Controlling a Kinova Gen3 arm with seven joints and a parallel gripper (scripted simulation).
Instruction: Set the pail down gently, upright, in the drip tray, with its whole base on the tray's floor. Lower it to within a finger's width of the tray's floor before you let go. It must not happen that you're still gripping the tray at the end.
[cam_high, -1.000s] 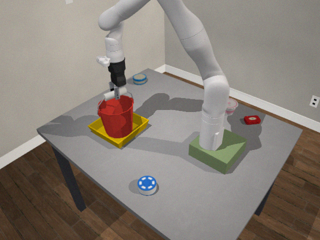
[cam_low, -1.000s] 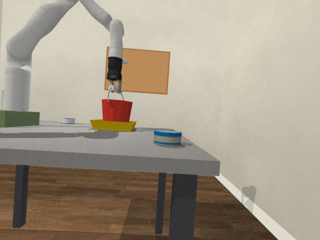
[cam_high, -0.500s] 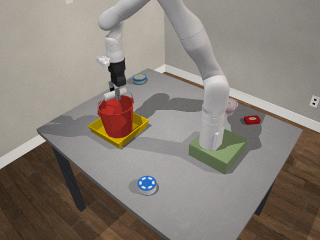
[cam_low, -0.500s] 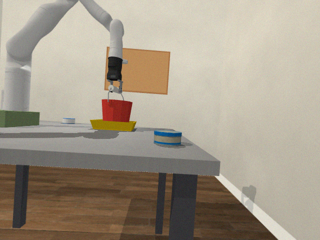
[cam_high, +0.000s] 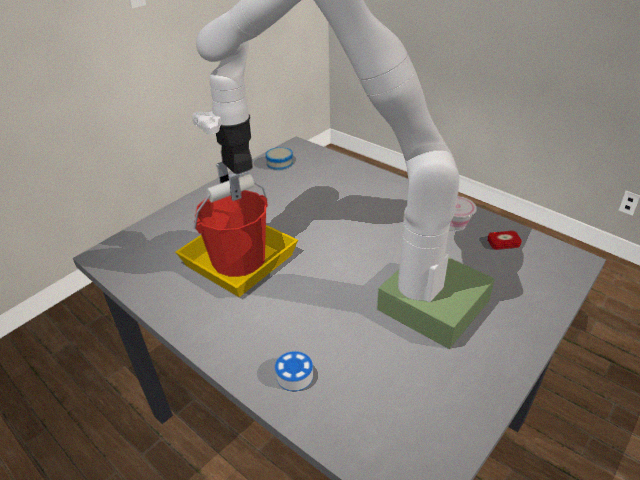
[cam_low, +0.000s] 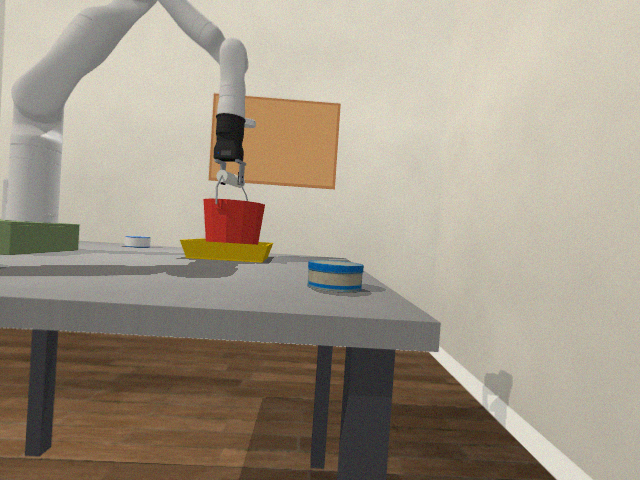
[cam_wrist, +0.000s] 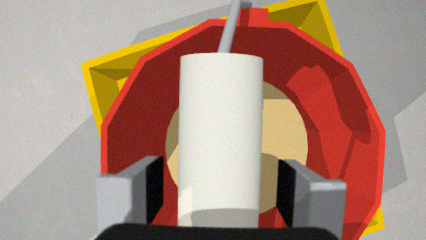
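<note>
The pail handle is 30 mm below my hand. The rest, counted from my hand: blue-and-white puck 340 mm behind, 180 mm to the left, 210 mm below; then yellow drip tray 10 mm ahead, 210 mm below; then red pail 10 mm ahead, 90 mm below.
</note>
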